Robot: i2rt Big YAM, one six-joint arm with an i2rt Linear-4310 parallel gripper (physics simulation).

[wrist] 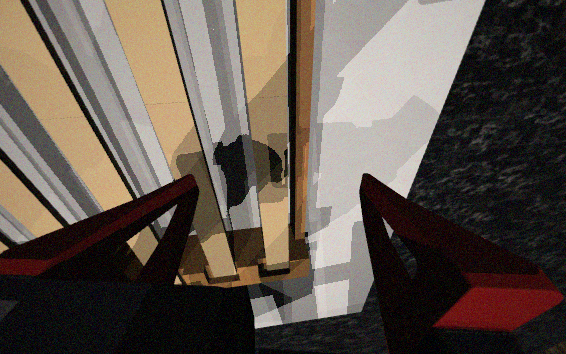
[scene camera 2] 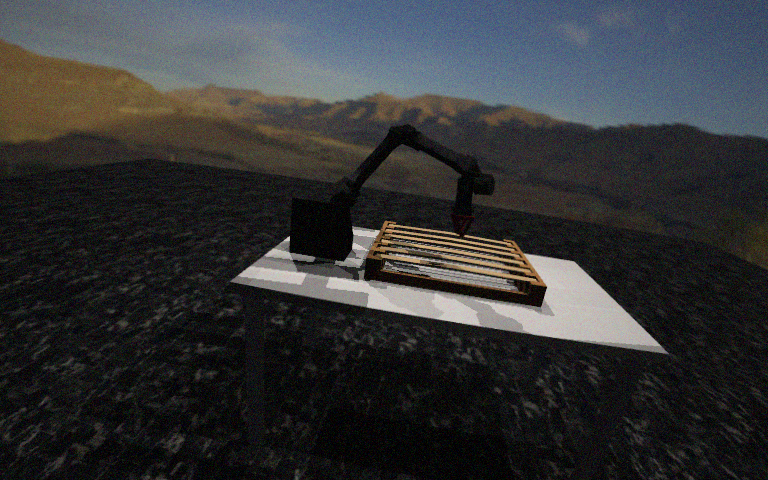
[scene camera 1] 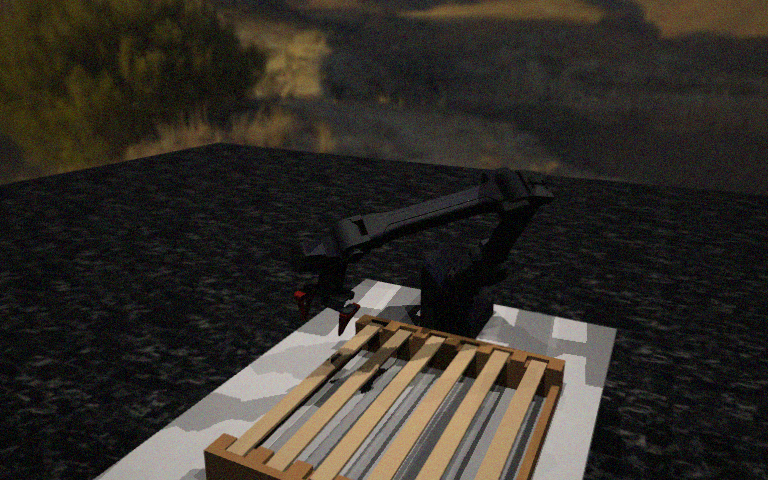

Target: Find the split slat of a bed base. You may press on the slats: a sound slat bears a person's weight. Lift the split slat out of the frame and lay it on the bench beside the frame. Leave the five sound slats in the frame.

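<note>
Six pale wooden slats lie across the brown bed frame (scene camera 1: 229,465) (scene camera 2: 453,286) (wrist: 306,120). I cannot tell by eye which is split. Thin dark lines cross several slats in the wrist view. The outermost slat (scene camera 1: 284,413) (wrist: 268,120), at the left in scene camera 1, lies level, its robot-side end in its notch. The slat beside it (scene camera 1: 317,417) (wrist: 159,75) also lies level. My gripper (scene camera 1: 322,325) (scene camera 2: 462,234) (wrist: 276,182) is wide open and empty, above the slats. In the wrist view its red fingertips stand either side of the outermost slat.
The pale bench (scene camera 1: 589,373) (scene camera 2: 589,305) (wrist: 380,80) extends beyond the frame on its sides. The dark robot base (scene camera 1: 453,288) (scene camera 2: 320,229) stands behind the frame's end in scene camera 1. Shadows of the arm fall across the slats and the bench.
</note>
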